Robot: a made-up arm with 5 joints.
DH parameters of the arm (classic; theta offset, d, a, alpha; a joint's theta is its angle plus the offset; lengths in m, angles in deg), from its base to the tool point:
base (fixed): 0 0 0.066 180
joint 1: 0 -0.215 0.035 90
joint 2: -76.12 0 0.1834 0
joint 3: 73.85 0 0.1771 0
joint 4: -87.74 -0.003 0 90
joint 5: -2.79 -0.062 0 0
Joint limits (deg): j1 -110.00..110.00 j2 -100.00..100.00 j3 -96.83..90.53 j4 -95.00..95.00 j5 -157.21..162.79
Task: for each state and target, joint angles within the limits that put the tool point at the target. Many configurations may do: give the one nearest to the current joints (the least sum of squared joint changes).
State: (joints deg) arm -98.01 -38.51 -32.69 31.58 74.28
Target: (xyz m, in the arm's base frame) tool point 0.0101 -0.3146 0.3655
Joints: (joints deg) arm -79.39 -100.00 -51.85 50.52 74.28
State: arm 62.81 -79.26 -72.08 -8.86 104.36
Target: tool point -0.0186 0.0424 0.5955
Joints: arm 28.44 -53.23 -38.39 0.44 104.36
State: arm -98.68 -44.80 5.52 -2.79 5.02
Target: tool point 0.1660 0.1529 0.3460
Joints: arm -57.76 -42.75 49.04 9.82 5.02
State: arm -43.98 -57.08 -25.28 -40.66 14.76
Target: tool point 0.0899 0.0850 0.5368
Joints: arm -76.24 -47.99 11.64 -36.99 14.76
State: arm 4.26 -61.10 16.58 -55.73 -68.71
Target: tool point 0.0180 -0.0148 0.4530
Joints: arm -13.71 -89.76 42.27 -63.01 -68.71
